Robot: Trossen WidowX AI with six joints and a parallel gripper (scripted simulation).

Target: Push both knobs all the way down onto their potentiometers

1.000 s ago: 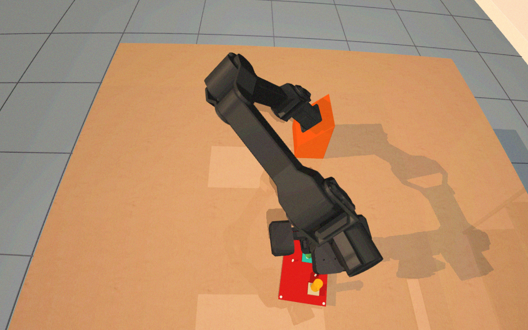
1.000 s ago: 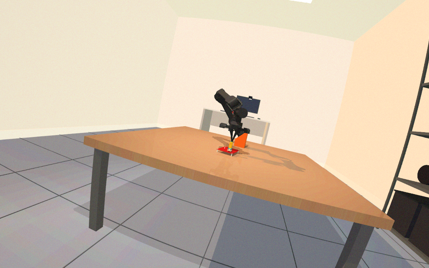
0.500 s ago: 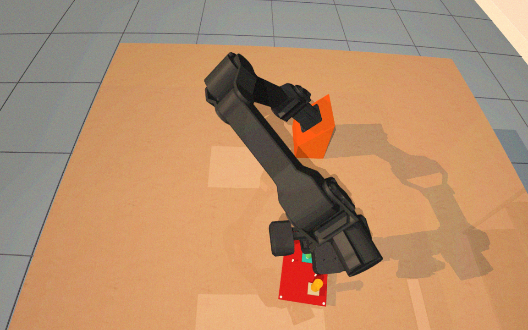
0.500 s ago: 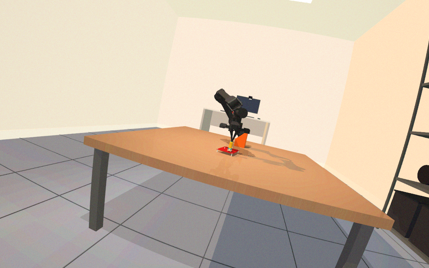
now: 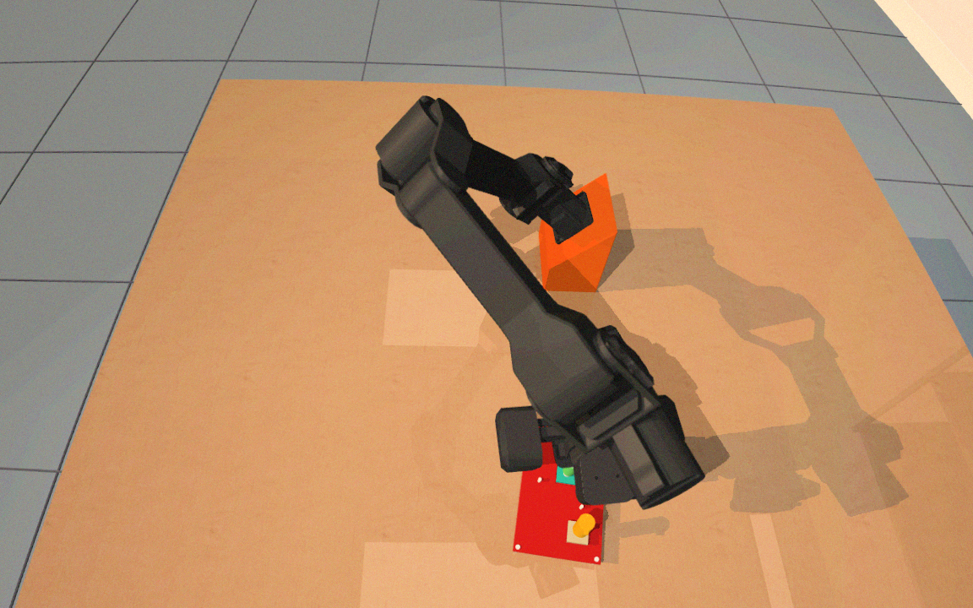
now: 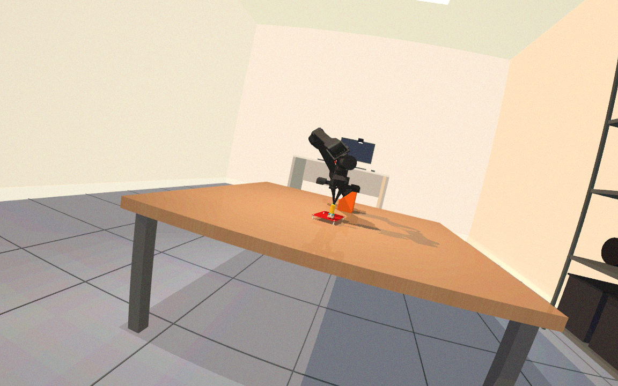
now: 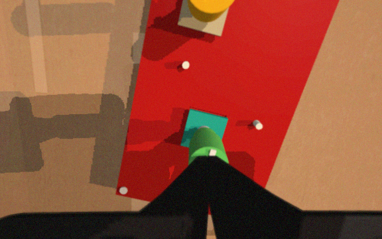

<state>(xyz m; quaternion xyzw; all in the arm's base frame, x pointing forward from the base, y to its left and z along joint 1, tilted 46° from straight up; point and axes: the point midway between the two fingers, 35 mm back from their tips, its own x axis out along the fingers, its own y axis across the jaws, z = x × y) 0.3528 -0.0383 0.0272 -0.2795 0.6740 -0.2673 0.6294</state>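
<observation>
Now: the green knob 10 mm below my gripper tip. The rest, counted from my gripper tip: yellow knob 70 mm ahead, 10 mm below.
</observation>
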